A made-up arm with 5 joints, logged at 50 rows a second.
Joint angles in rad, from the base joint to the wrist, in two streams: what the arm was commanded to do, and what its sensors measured. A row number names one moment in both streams.
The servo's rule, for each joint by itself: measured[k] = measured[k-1] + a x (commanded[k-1-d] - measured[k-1]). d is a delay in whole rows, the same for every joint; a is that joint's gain. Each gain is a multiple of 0.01, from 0.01 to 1. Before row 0 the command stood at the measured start. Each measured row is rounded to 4 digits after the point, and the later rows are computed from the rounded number. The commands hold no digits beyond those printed.
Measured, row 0: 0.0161 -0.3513 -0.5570 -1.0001 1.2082
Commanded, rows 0 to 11: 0.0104 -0.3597 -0.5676 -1.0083 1.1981; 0.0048 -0.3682 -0.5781 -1.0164 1.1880; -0.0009 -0.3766 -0.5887 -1.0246 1.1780; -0.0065 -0.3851 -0.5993 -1.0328 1.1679; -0.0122 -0.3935 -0.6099 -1.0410 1.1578; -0.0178 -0.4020 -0.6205 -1.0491 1.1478; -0.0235 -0.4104 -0.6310 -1.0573 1.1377; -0.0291 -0.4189 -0.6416 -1.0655 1.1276; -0.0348 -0.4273 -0.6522 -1.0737 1.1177; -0.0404 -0.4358 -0.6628 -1.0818 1.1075; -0.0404 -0.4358 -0.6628 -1.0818 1.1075; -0.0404 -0.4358 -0.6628 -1.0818 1.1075
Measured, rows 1 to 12: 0.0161 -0.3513 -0.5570 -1.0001 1.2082; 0.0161 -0.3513 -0.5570 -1.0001 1.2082; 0.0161 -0.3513 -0.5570 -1.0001 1.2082; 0.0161 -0.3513 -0.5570 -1.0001 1.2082; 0.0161 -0.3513 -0.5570 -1.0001 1.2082; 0.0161 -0.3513 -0.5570 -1.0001 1.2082; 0.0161 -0.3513 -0.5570 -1.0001 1.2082; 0.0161 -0.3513 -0.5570 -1.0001 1.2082; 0.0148 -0.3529 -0.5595 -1.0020 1.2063; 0.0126 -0.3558 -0.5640 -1.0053 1.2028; 0.0096 -0.3598 -0.5699 -1.0097 1.1981; 0.0061 -0.3646 -0.5770 -1.0150 1.1924
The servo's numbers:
d 8
a 0.22 0.19 0.24 0.23 0.19

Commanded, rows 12 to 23: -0.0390 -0.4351 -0.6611 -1.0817 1.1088; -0.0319 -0.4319 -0.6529 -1.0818 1.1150; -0.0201 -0.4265 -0.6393 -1.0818 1.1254; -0.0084 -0.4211 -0.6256 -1.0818 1.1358; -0.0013 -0.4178 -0.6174 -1.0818 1.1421; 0.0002 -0.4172 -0.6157 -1.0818 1.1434; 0.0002 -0.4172 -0.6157 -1.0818 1.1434; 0.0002 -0.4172 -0.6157 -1.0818 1.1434; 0.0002 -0.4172 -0.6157 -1.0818 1.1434; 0.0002 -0.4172 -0.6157 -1.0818 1.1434; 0.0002 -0.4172 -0.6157 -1.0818 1.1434; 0.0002 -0.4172 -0.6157 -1.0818 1.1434
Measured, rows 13 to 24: 0.0021 -0.3701 -0.5849 -1.0210 1.1858; -0.0023 -0.3762 -0.5934 -1.0275 1.1786; -0.0070 -0.3827 -0.6024 -1.0344 1.1708; -0.0119 -0.3896 -0.6118 -1.0416 1.1626; -0.0169 -0.3968 -0.6215 -1.0490 1.1541; -0.0221 -0.4042 -0.6314 -1.0565 1.1452; -0.0261 -0.4102 -0.6389 -1.0623 1.1380; -0.0292 -0.4151 -0.6446 -1.0668 1.1322; -0.0314 -0.4189 -0.6486 -1.0702 1.1278; -0.0315 -0.4214 -0.6496 -1.0729 1.1254; -0.0290 -0.4224 -0.6471 -1.0749 1.1254; -0.0245 -0.4222 -0.6419 -1.0765 1.1274
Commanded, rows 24 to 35: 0.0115 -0.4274 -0.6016 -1.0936 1.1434; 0.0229 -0.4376 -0.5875 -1.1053 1.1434; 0.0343 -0.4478 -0.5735 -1.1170 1.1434; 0.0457 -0.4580 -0.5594 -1.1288 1.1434; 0.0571 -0.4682 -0.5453 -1.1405 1.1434; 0.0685 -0.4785 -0.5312 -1.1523 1.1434; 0.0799 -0.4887 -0.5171 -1.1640 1.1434; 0.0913 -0.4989 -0.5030 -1.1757 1.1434; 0.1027 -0.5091 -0.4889 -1.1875 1.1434; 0.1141 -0.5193 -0.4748 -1.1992 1.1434; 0.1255 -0.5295 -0.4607 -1.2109 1.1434; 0.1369 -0.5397 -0.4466 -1.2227 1.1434
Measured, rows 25 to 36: -0.0194 -0.4214 -0.6360 -1.0777 1.1302; -0.0151 -0.4206 -0.6311 -1.0786 1.1327; -0.0117 -0.4200 -0.6274 -1.0793 1.1347; -0.0091 -0.4195 -0.6246 -1.0799 1.1364; -0.0071 -0.4191 -0.6225 -1.0803 1.1377; -0.0055 -0.4187 -0.6209 -1.0806 1.1388; -0.0042 -0.4184 -0.6197 -1.0809 1.1397; -0.0032 -0.4182 -0.6187 -1.0811 1.1404; 0.0000 -0.4199 -0.6146 -1.0840 1.1410; 0.0050 -0.4233 -0.6081 -1.0889 1.1415; 0.0114 -0.4280 -0.5998 -1.0954 1.1419; 0.0189 -0.4337 -0.5901 -1.1031 1.1422
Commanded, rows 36 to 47: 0.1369 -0.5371 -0.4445 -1.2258 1.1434; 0.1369 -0.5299 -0.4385 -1.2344 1.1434; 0.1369 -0.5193 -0.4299 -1.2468 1.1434; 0.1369 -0.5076 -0.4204 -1.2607 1.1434; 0.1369 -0.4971 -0.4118 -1.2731 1.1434; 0.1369 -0.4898 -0.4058 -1.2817 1.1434; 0.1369 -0.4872 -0.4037 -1.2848 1.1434; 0.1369 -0.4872 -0.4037 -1.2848 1.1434; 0.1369 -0.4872 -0.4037 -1.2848 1.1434; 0.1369 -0.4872 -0.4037 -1.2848 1.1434; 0.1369 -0.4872 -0.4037 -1.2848 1.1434; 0.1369 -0.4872 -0.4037 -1.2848 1.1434
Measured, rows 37 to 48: 0.0273 -0.4403 -0.5793 -1.1117 1.1424; 0.0364 -0.4476 -0.5678 -1.1210 1.1426; 0.0460 -0.4554 -0.5556 -1.1309 1.1428; 0.0560 -0.4637 -0.5430 -1.1412 1.1429; 0.0663 -0.4723 -0.5300 -1.1518 1.1430; 0.0768 -0.4812 -0.5168 -1.1627 1.1431; 0.0875 -0.4904 -0.5033 -1.1738 1.1432; 0.0984 -0.4998 -0.4897 -1.1850 1.1432; 0.1069 -0.5069 -0.4789 -1.1944 1.1432; 0.1135 -0.5113 -0.4692 -1.2036 1.1432; 0.1186 -0.5128 -0.4598 -1.2135 1.1432; 0.1226 -0.5118 -0.4503 -1.2244 1.1432
